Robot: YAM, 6 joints.
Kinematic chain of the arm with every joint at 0, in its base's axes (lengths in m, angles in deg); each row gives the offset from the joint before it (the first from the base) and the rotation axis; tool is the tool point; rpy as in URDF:
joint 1: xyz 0 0 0.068 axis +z
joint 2: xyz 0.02 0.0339 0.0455 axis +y
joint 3: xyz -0.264 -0.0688 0 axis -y
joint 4: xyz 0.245 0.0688 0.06 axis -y
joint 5: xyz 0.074 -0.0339 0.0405 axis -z
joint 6: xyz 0.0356 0 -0.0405 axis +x
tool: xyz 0 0 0 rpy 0 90 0
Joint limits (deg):
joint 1: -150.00..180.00
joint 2: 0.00..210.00
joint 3: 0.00..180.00
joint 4: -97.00..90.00
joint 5: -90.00..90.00
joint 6: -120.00..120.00
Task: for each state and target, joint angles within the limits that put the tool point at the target. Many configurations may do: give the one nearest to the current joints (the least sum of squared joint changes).
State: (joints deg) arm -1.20 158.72 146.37 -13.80 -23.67 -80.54
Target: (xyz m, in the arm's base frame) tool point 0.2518 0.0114 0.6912
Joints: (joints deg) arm 0.08 112.61 171.02 2.08 -18.08 -80.54
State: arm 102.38 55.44 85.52 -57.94 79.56 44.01
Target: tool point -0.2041 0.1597 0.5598
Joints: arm 149.40 85.36 118.45 -33.67 70.57 44.01
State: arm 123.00 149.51 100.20 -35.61 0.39 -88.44
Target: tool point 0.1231 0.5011 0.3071
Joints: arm 76.45 125.95 121.21 -28.25 3.61 -88.44
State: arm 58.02 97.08 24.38 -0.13 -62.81 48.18
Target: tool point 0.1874 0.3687 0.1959
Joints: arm 58.90 109.84 67.84 12.00 -57.39 48.18
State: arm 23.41 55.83 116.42 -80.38 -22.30 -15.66
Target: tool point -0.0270 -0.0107 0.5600
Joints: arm 33.69 50.07 123.52 -77.59 -9.83 -15.66
